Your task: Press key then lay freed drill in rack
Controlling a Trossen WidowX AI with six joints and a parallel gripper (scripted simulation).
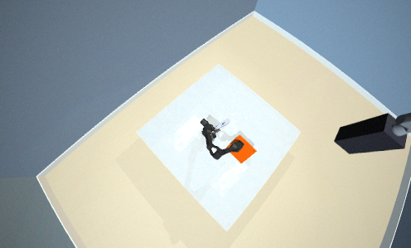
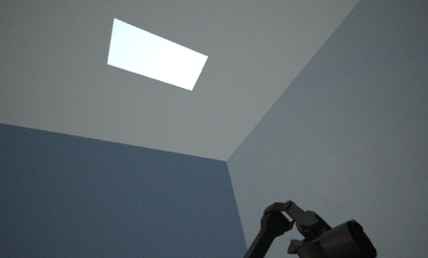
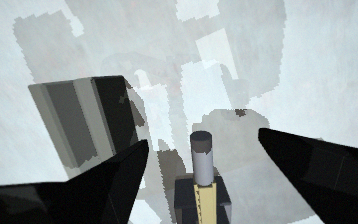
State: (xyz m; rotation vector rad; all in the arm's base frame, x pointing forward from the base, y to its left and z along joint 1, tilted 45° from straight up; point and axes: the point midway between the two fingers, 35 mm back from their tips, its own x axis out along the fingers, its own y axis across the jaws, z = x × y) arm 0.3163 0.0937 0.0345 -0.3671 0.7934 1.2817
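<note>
The drill is 40 mm to the right of my gripper tip, 30 mm above it and 20 mm behind it. Also, from my gripper tip: grey ribbed block (70 mm behind, 50 mm to the left).
</note>
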